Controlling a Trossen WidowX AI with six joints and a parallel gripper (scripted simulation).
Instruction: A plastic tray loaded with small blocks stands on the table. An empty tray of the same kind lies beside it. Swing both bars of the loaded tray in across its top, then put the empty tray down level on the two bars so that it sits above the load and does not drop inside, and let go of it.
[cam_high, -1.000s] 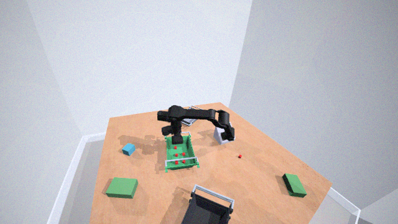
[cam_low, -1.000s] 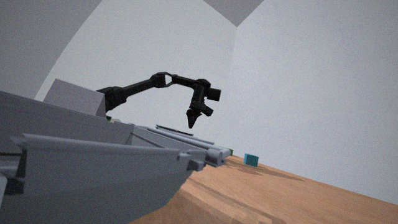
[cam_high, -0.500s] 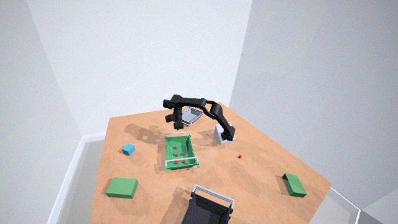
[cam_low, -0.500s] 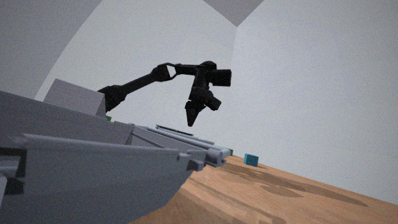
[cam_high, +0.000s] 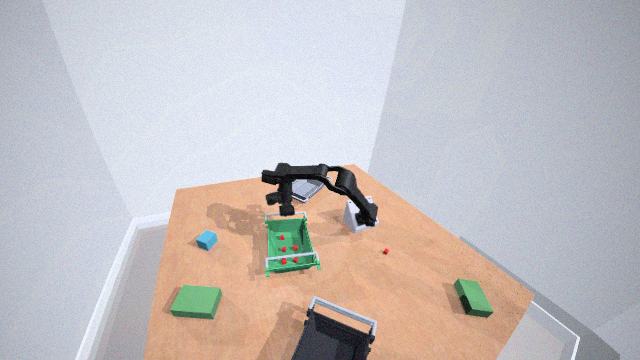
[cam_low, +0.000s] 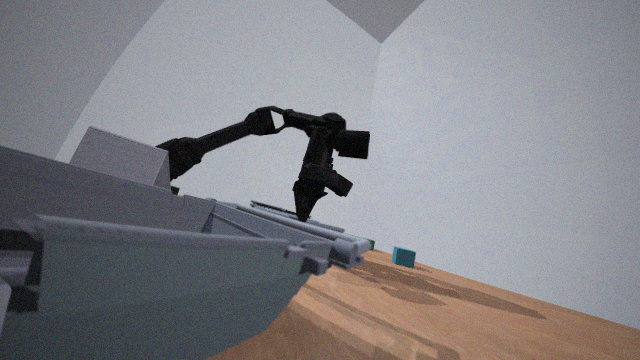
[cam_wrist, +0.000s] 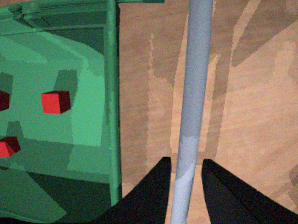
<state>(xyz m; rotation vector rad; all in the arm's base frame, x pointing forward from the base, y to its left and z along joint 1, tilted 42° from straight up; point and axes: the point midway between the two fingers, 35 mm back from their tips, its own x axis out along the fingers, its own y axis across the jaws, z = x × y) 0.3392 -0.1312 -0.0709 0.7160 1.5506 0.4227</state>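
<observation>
The grey tray is 200 mm behind my gripper tip, 230 mm to the right of it and 10 mm below it. Round my gripper tip: red block 350 mm behind, 330 mm to the left, 40 mm below; blue cube 340 mm ahead, 20 mm to the left, 30 mm below.
</observation>
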